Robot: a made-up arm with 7 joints.
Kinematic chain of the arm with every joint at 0, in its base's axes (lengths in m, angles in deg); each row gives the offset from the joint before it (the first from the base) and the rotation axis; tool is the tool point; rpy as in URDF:
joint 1: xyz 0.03 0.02 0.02 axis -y
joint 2: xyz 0 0.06 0 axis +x
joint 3: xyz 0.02 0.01 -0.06 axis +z
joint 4: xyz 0 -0.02 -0.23 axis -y
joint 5: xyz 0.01 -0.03 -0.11 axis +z
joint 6: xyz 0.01 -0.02 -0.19 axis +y
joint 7: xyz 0 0.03 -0.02 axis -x
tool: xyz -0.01 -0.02 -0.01 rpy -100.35 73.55 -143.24
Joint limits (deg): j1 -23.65..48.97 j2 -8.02..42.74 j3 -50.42..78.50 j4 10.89..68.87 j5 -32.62..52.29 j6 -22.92..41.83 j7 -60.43..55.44
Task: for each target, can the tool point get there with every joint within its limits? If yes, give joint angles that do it. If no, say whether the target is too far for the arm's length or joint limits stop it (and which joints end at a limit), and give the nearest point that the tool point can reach.
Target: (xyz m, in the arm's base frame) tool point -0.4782 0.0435 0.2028
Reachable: no: joint limits stop it (at a limit: joint 1, joint 2, joint 3, joint 4, joint 6, joint 7) | nearest point -0.1853 -0.0748 -0.5058 | short by 0.776 m
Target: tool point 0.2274 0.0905 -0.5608
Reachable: yes | joints 6.69 8.68 -14.52 22.34 23.62 19.29 -17.29
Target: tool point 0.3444 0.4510 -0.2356
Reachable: yes | joints 17.78 25.52 54.82 54.77 -11.06 1.77 36.98
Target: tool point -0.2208 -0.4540 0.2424
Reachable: no: joint limits stop it (at a limit: joint 1, joint 2, joint 3, joint 4, joint 5, joint 6) | nearest point 0.0324 -0.2283 -0.3617 | short by 0.693 m
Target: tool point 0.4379 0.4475 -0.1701
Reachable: yes | joints 35.29 37.42 30.02 36.49 45.78 22.33 29.31
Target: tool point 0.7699 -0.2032 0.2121
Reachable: no: too far | nearest point 0.5258 -0.0808 0.0298 | short by 0.328 m
